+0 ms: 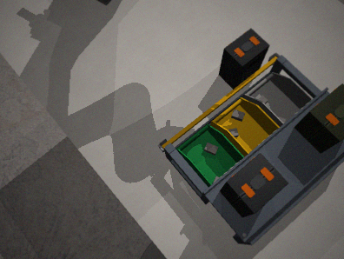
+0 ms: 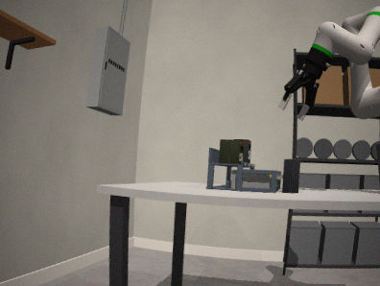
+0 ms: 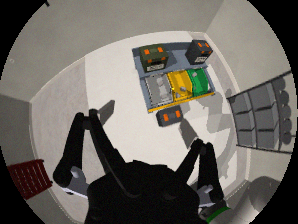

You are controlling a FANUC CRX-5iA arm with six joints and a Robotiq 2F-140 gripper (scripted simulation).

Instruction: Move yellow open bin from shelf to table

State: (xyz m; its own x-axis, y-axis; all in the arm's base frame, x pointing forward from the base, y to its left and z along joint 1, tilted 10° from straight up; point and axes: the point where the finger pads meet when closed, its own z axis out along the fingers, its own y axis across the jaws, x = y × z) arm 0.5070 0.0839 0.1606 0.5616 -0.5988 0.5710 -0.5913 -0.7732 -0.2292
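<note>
Now: the long yellow rod 10 mm ahead of my hand, 210 mm to the right of it and 240 mm below it. Also, from my hand: yellow open bin 110 mm ahead, 230 mm to the right, 260 mm below; green bin 90 mm ahead, 340 mm to the right, 260 mm below; grey bin 130 mm ahead, 120 mm to the right, 260 mm below.
</note>
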